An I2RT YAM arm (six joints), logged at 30 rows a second.
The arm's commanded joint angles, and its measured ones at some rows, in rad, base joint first. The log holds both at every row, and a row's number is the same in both.
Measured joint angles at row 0: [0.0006 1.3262 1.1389 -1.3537 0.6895 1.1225]
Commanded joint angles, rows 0 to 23: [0.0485 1.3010 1.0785 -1.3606 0.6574 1.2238]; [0.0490 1.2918 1.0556 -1.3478 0.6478 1.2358]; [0.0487 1.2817 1.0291 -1.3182 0.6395 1.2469]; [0.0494 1.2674 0.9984 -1.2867 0.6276 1.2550]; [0.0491 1.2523 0.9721 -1.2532 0.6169 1.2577]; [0.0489 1.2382 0.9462 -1.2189 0.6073 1.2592]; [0.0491 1.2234 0.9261 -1.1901 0.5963 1.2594]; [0.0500 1.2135 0.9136 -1.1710 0.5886 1.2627]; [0.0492 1.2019 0.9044 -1.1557 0.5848 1.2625]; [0.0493 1.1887 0.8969 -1.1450 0.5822 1.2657]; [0.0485 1.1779 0.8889 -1.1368 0.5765 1.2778]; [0.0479 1.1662 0.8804 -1.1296 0.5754 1.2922]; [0.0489 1.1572 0.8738 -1.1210 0.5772 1.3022]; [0.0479 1.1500 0.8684 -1.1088 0.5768 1.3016]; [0.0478 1.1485 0.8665 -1.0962 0.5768 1.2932]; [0.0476 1.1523 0.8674 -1.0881 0.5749 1.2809]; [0.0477 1.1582 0.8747 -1.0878 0.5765 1.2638]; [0.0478 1.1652 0.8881 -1.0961 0.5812 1.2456]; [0.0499 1.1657 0.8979 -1.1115 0.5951 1.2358]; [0.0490 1.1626 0.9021 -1.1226 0.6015 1.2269]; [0.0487 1.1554 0.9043 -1.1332 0.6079 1.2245]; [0.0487 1.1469 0.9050 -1.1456 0.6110 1.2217]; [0.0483 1.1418 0.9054 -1.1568 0.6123 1.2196]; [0.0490 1.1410 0.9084 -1.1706 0.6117 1.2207]
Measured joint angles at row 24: [0.0456 1.1675 0.8799 -1.1080 0.5686 1.2312]
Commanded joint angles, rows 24 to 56: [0.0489 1.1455 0.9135 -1.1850 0.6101 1.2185]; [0.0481 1.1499 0.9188 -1.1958 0.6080 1.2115]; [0.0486 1.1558 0.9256 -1.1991 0.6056 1.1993]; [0.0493 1.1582 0.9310 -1.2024 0.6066 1.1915]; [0.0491 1.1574 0.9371 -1.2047 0.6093 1.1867]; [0.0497 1.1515 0.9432 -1.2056 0.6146 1.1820]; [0.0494 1.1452 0.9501 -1.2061 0.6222 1.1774]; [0.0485 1.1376 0.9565 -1.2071 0.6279 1.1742]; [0.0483 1.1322 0.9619 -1.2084 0.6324 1.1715]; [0.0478 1.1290 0.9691 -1.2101 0.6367 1.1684]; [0.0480 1.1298 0.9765 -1.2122 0.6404 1.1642]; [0.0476 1.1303 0.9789 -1.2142 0.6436 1.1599]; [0.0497 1.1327 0.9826 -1.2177 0.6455 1.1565]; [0.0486 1.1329 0.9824 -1.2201 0.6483 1.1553]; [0.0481 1.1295 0.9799 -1.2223 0.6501 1.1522]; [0.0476 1.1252 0.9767 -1.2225 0.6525 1.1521]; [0.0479 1.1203 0.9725 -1.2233 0.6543 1.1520]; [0.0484 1.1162 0.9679 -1.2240 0.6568 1.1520]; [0.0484 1.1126 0.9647 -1.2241 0.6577 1.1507]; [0.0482 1.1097 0.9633 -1.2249 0.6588 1.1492]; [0.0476 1.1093 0.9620 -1.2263 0.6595 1.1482]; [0.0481 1.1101 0.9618 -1.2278 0.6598 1.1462]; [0.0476 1.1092 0.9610 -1.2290 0.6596 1.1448]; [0.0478 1.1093 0.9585 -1.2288 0.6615 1.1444]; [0.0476 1.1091 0.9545 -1.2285 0.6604 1.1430]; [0.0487 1.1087 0.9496 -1.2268 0.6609 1.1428]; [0.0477 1.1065 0.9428 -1.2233 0.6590 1.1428]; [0.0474 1.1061 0.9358 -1.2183 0.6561 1.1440]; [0.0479 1.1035 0.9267 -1.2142 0.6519 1.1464]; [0.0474 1.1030 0.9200 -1.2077 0.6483 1.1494]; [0.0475 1.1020 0.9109 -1.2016 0.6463 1.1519]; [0.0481 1.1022 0.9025 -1.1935 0.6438 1.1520]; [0.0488 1.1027 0.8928 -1.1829 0.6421 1.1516]
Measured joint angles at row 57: [0.0456 1.1263 0.9279 -1.1839 0.6174 1.1435]
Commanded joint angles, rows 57 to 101: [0.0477 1.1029 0.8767 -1.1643 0.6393 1.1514]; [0.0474 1.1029 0.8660 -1.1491 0.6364 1.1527]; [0.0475 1.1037 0.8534 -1.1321 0.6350 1.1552]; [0.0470 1.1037 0.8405 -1.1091 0.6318 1.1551]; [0.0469 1.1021 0.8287 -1.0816 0.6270 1.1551]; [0.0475 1.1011 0.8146 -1.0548 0.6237 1.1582]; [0.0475 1.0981 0.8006 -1.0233 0.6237 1.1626]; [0.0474 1.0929 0.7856 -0.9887 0.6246 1.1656]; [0.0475 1.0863 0.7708 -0.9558 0.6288 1.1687]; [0.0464 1.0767 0.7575 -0.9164 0.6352 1.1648]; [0.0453 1.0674 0.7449 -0.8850 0.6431 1.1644]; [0.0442 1.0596 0.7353 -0.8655 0.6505 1.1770]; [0.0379 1.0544 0.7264 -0.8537 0.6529 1.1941]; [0.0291 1.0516 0.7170 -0.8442 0.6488 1.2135]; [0.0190 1.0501 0.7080 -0.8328 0.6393 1.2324]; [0.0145 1.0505 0.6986 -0.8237 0.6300 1.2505]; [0.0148 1.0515 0.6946 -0.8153 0.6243 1.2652]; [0.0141 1.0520 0.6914 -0.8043 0.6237 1.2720]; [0.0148 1.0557 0.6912 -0.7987 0.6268 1.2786]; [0.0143 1.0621 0.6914 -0.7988 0.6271 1.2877]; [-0.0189 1.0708 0.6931 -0.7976 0.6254 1.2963]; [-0.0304 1.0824 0.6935 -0.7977 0.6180 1.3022]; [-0.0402 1.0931 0.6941 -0.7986 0.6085 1.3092]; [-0.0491 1.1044 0.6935 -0.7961 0.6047 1.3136]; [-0.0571 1.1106 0.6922 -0.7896 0.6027 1.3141]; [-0.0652 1.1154 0.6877 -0.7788 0.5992 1.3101]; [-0.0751 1.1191 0.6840 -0.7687 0.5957 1.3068]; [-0.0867 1.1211 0.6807 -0.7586 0.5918 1.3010]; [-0.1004 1.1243 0.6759 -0.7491 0.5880 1.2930]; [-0.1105 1.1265 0.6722 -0.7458 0.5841 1.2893]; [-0.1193 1.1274 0.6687 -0.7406 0.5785 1.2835]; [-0.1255 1.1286 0.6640 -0.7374 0.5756 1.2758]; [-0.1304 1.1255 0.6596 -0.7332 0.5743 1.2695]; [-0.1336 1.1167 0.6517 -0.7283 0.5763 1.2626]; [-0.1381 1.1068 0.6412 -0.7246 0.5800 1.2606]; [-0.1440 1.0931 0.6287 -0.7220 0.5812 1.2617]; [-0.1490 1.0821 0.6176 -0.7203 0.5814 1.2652]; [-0.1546 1.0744 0.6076 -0.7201 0.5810 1.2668]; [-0.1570 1.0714 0.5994 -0.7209 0.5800 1.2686]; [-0.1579 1.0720 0.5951 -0.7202 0.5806 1.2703]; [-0.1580 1.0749 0.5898 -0.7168 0.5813 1.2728]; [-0.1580 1.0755 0.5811 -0.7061 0.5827 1.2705]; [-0.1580 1.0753 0.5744 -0.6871 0.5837 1.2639]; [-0.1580 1.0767 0.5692 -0.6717 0.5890 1.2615]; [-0.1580 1.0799 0.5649 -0.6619 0.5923 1.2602]
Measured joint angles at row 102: [-0.1547 1.0916 0.5896 -0.6979 0.5598 1.2625]
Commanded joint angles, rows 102 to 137: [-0.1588 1.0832 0.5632 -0.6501 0.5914 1.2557]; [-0.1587 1.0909 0.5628 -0.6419 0.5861 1.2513]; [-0.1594 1.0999 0.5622 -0.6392 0.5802 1.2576]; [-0.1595 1.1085 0.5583 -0.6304 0.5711 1.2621]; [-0.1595 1.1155 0.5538 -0.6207 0.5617 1.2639]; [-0.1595 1.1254 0.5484 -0.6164 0.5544 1.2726]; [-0.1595 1.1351 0.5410 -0.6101 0.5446 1.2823]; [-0.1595 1.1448 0.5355 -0.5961 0.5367 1.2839]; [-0.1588 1.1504 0.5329 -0.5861 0.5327 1.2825]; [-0.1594 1.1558 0.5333 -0.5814 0.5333 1.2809]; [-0.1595 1.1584 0.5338 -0.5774 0.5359 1.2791]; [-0.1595 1.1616 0.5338 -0.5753 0.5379 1.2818]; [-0.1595 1.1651 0.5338 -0.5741 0.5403 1.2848]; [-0.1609 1.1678 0.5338 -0.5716 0.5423 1.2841]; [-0.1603 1.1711 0.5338 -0.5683 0.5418 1.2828]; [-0.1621 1.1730 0.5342 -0.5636 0.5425 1.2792]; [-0.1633 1.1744 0.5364 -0.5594 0.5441 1.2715]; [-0.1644 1.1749 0.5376 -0.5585 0.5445 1.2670]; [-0.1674 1.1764 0.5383 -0.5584 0.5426 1.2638]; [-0.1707 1.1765 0.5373 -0.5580 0.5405 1.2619]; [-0.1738 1.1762 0.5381 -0.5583 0.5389 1.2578]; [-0.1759 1.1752 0.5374 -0.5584 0.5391 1.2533]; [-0.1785 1.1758 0.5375 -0.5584 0.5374 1.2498]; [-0.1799 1.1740 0.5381 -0.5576 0.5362 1.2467]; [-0.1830 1.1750 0.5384 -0.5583 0.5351 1.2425]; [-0.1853 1.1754 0.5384 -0.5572 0.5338 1.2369]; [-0.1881 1.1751 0.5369 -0.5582 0.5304 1.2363]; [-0.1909 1.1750 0.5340 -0.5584 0.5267 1.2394]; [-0.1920 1.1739 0.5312 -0.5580 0.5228 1.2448]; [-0.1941 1.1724 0.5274 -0.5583 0.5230 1.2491]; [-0.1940 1.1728 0.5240 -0.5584 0.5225 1.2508]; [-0.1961 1.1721 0.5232 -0.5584 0.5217 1.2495]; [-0.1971 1.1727 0.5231 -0.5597 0.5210 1.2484]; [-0.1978 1.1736 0.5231 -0.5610 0.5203 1.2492]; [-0.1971 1.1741 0.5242 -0.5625 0.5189 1.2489]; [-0.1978 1.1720 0.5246 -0.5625 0.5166 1.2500]
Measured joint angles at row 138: [-0.1879 1.1702 0.5446 -0.5499 0.5076 1.2381]
